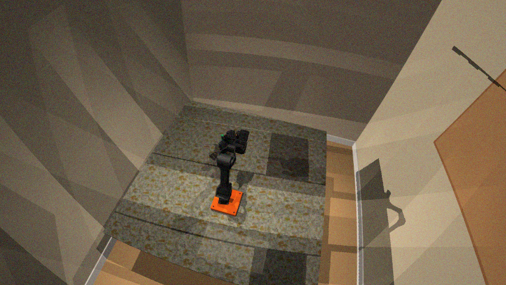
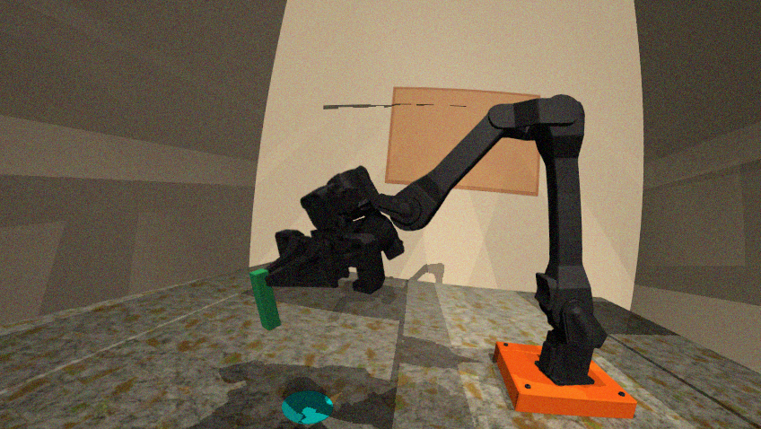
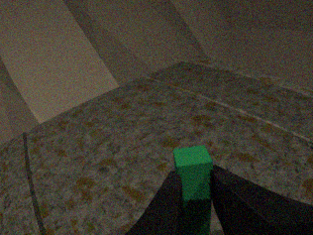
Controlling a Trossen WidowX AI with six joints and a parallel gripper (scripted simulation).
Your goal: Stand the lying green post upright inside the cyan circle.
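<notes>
Right now my gripper tip is 6 cm past the cyan circle and 15 cm above it. The rest, counted from my gripper tip: green post (2 cm below).
</notes>
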